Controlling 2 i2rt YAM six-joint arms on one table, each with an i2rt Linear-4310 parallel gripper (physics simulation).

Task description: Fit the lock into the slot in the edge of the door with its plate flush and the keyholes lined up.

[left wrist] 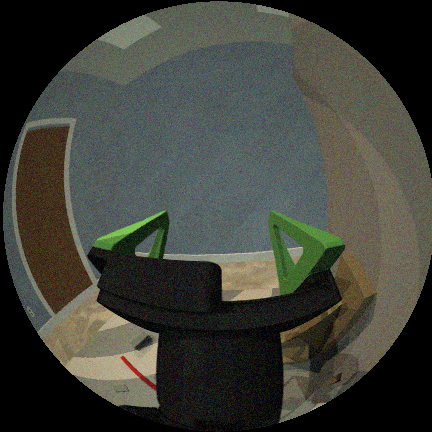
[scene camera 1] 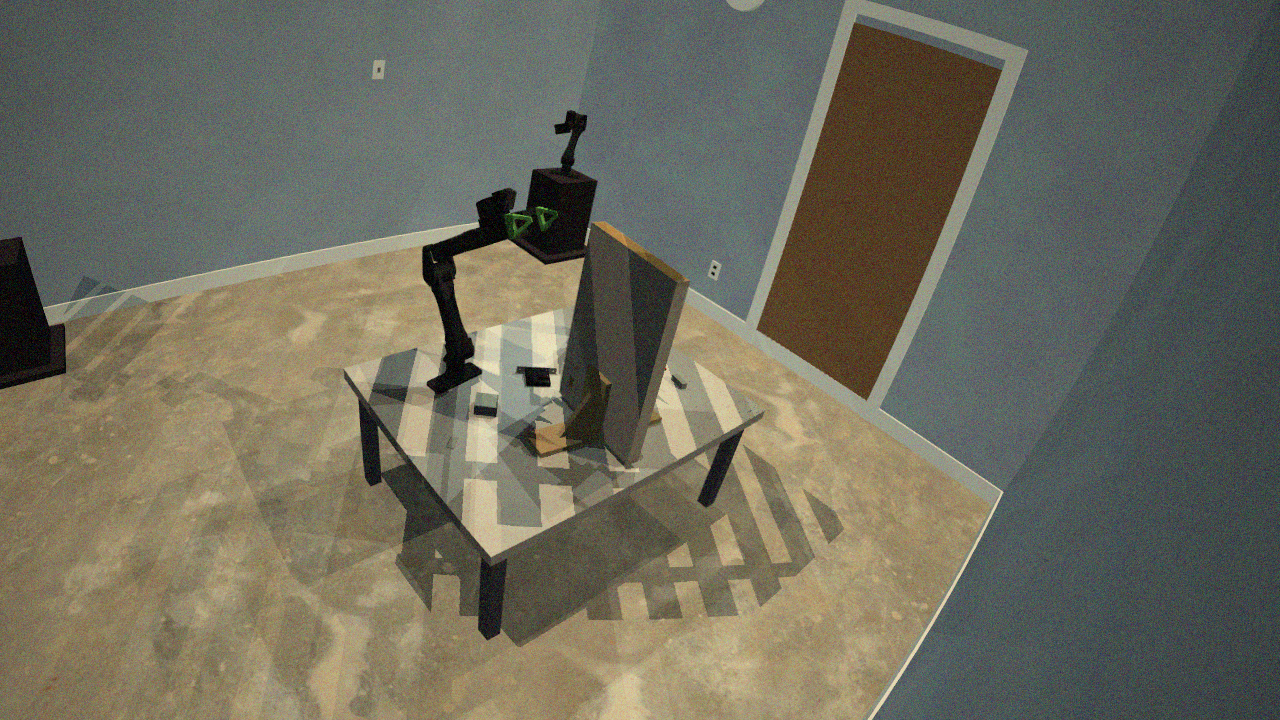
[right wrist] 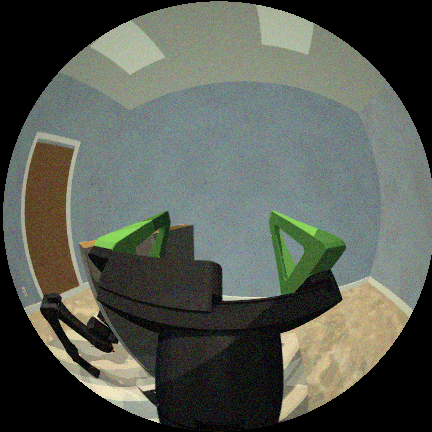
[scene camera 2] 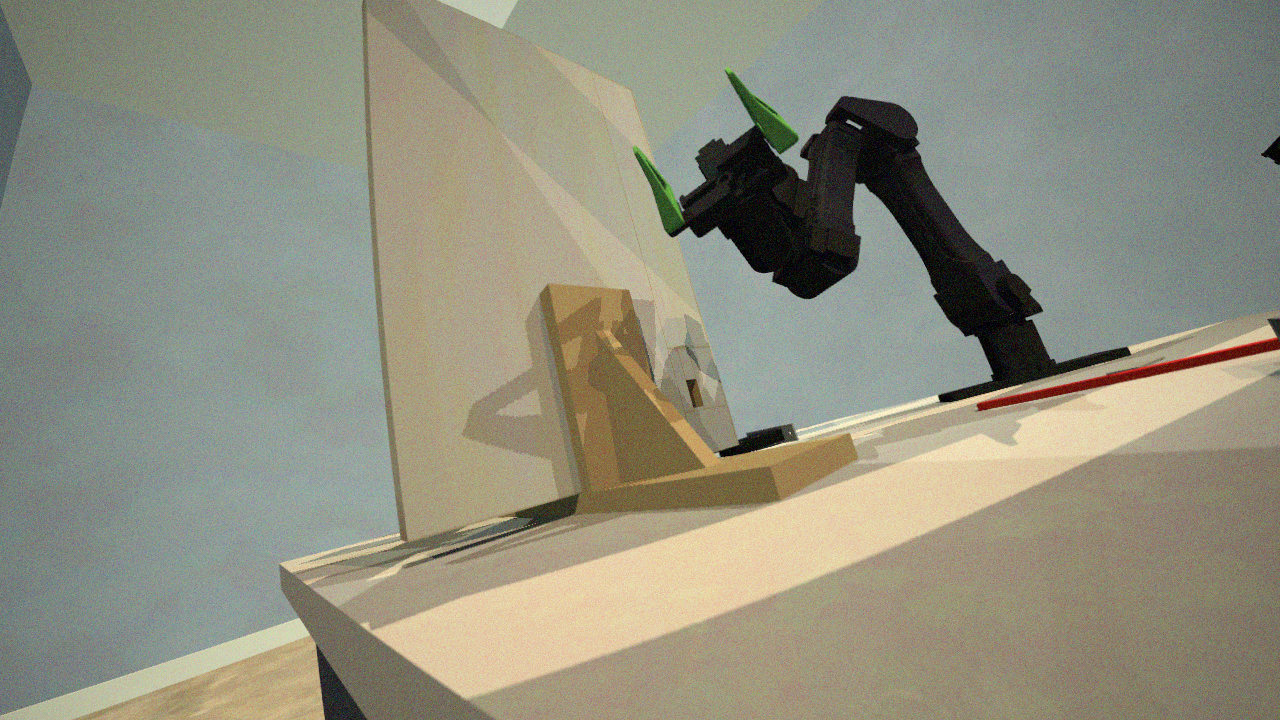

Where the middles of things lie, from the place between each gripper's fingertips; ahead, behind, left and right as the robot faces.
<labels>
The grey door panel (scene camera 2: 495, 167) lies 35 cm below my right hand, 20 cm to the left of it and 16 cm ahead of it. Also, from my right hand: red strip (scene camera 2: 1258, 347) (66 cm below, 59 cm to the left); wooden bracket (scene camera 2: 634, 451) (57 cm below, 20 cm to the left, 16 cm ahead); lock (scene camera 2: 755, 440) (65 cm below, 21 cm to the left, 15 cm behind).
Now: left hand 10 mm past the grey door panel, 200 mm to the left of it and 10 mm below it. From my left hand the other things lie so: red strip (170 mm behind, 180 mm to the left, 300 mm below); then wooden bracket (10 mm behind, 200 mm to the right, 210 mm below); then lock (320 mm behind, 190 mm to the right, 290 mm below).
</labels>
